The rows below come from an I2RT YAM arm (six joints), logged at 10 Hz.
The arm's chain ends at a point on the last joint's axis. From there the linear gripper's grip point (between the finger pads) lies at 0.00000 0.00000 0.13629 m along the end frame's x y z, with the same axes.
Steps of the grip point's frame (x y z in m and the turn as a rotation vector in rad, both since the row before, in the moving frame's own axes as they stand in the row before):
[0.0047, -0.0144, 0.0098, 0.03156, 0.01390, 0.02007]
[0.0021, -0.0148, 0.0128, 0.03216, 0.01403, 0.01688]
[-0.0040, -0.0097, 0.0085, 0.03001, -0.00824, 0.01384]
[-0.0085, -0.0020, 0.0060, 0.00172, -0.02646, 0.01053]
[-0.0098, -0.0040, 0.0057, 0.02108, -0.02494, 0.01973]
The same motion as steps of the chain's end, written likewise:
[0.0028, -0.0101, 0.0099, 0.03156, 0.01390, 0.02007]
[0.0002, -0.0104, 0.0129, 0.03216, 0.01403, 0.01688]
[-0.0029, -0.0056, 0.0086, 0.03001, -0.00824, 0.01384]
[-0.0049, -0.0017, 0.0060, 0.00172, -0.02646, 0.01053]
[-0.0064, -0.0011, 0.0058, 0.02108, -0.02494, 0.01973]

